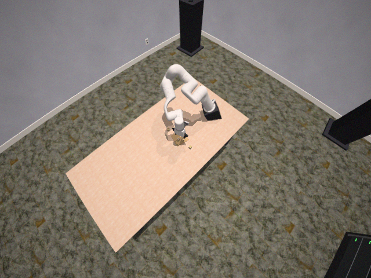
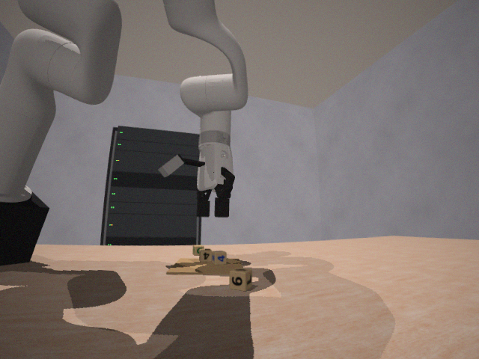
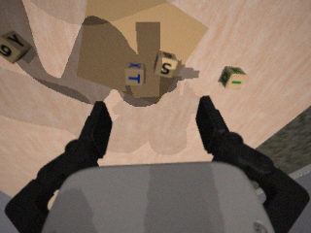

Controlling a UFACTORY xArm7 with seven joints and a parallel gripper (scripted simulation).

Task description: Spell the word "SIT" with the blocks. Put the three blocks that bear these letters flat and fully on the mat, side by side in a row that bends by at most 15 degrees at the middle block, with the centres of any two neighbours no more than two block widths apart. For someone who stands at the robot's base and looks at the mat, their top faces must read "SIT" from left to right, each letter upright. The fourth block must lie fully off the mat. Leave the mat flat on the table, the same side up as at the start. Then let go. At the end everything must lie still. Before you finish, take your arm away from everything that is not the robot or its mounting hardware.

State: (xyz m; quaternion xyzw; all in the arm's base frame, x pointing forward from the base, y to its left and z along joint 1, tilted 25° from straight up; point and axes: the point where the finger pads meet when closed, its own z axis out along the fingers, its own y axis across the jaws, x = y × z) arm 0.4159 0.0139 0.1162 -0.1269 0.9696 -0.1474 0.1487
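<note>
Now: the tan mat 110 mm below my hand, 20 mm to the right of it and 10 mm behind it. Round my hand: wooden block: 130 mm to the left, 100 mm below.
</note>
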